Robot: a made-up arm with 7 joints. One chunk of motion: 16 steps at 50 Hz.
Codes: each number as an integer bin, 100 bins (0 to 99) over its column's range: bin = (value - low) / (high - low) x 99, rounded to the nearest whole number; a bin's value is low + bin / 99 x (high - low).
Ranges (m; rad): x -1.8..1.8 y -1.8..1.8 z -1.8..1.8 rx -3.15..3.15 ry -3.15..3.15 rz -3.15..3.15
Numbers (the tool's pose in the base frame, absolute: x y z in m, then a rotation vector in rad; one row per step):
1: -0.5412 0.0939 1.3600 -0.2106 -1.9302 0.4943
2: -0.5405 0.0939 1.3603 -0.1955 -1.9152 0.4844
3: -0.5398 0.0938 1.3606 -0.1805 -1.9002 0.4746
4: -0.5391 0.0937 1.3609 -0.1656 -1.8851 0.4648
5: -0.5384 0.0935 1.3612 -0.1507 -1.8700 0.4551
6: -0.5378 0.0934 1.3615 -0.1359 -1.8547 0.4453
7: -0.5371 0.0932 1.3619 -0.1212 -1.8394 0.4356
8: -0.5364 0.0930 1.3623 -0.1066 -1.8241 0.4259
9: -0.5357 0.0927 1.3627 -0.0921 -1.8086 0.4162
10: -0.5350 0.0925 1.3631 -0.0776 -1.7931 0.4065
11: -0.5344 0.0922 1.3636 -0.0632 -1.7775 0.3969
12: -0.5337 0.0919 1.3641 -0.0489 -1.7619 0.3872
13: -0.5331 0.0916 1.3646 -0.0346 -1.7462 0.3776
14: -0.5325 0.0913 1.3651 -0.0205 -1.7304 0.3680
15: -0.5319 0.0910 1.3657 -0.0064 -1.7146 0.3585
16: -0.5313 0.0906 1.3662 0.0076 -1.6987 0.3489
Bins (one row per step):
1: 35 52 87 46 19 57
2: 35 52 87 46 19 57
3: 35 52 87 47 20 57
4: 35 52 87 47 20 57
5: 35 52 87 47 20 57
6: 35 52 87 47 20 56
7: 35 52 87 48 21 56
8: 35 52 87 48 21 56
9: 35 52 87 48 21 56
10: 35 52 87 48 21 56
11: 35 52 87 49 22 56
12: 35 52 87 49 22 56
13: 35 52 87 49 22 55
14: 35 52 87 49 22 55
15: 35 52 87 49 23 55
16: 35 52 87 50 23 55

